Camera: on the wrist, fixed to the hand. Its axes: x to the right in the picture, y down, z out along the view.
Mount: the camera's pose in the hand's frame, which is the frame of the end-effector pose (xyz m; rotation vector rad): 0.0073 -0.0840 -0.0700 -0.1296 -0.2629 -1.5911
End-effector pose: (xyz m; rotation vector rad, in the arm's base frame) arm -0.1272 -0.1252 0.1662 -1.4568 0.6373 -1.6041
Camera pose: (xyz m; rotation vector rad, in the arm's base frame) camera -0.2157 -0.1009 0.2262 1.9489 0.7173 1.8907
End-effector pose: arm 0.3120 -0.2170 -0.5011 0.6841 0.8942 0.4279
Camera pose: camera 0.2637 -0.2471 -0.5947 -0.2188 0.8874 -0.9960
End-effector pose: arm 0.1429 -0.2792 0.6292 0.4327 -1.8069 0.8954
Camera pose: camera 0.2395 -0.2815 0.6809 1.5988 -1.1229 -0.4114
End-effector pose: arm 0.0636 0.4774 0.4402 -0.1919 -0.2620 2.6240
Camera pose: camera 0.1087 0.5637 0.3900 0.2508 -0.4252 1.0393
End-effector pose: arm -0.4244 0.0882 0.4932 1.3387 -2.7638 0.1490
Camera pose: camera -0.3617 0.0389 0.5683 -2.9216 0.9824 0.2900
